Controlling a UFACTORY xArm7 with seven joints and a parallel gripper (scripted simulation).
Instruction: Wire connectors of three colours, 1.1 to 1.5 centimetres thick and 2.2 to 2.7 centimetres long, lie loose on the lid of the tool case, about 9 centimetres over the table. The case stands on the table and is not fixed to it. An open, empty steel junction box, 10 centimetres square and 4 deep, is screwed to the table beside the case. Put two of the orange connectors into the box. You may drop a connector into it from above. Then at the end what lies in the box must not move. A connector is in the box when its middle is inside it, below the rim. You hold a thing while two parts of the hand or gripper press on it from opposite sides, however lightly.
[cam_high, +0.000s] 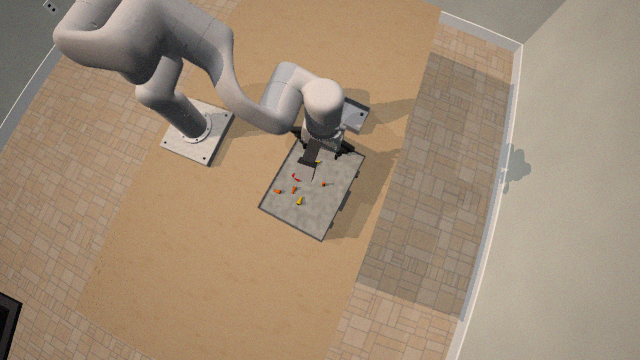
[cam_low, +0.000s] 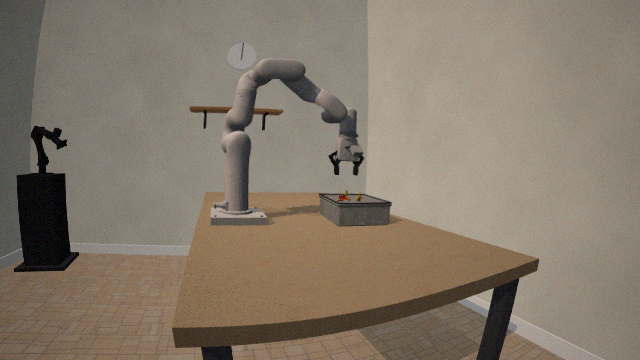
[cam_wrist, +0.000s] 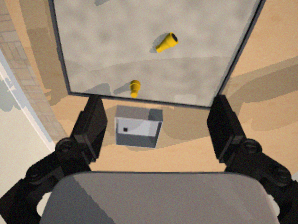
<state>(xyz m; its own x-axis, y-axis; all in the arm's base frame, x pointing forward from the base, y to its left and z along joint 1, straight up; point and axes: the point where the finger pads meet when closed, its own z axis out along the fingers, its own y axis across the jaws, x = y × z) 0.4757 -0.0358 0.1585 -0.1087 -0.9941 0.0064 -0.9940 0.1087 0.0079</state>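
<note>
My gripper is now 130 mm above the tool case, 70 mm to the left of it and 10 mm past it. From my hand the other things lie so: junction box floor (210 mm to the left, 190 mm below, 60 mm ahead); red connector (100 mm below, 70 mm to the right, 60 mm behind).
</note>
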